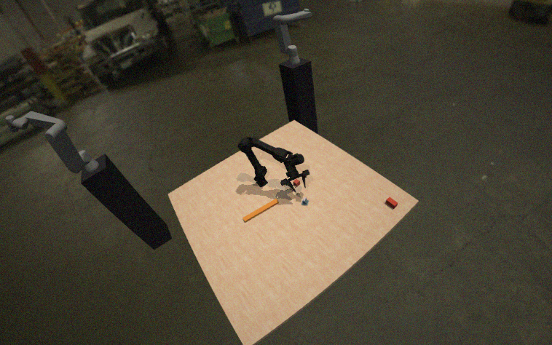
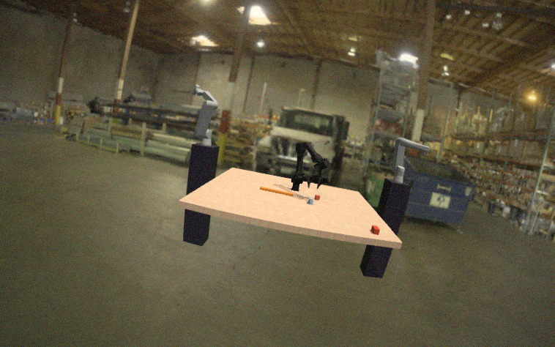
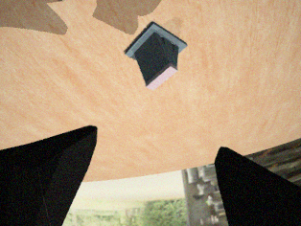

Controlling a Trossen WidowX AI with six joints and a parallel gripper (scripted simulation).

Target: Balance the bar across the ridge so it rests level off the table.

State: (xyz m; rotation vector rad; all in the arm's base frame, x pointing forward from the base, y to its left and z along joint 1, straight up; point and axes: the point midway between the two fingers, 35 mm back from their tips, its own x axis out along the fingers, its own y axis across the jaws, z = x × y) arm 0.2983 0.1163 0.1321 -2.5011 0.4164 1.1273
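Right now my gripper tip is 110 mm past the orange bar, 250 mm to the left of it and 100 mm above it. The rest, counted from my gripper tip: red block: 420 mm ahead, 390 mm to the left, 90 mm below; red cube: 130 mm behind, 60 mm to the left, 90 mm below.
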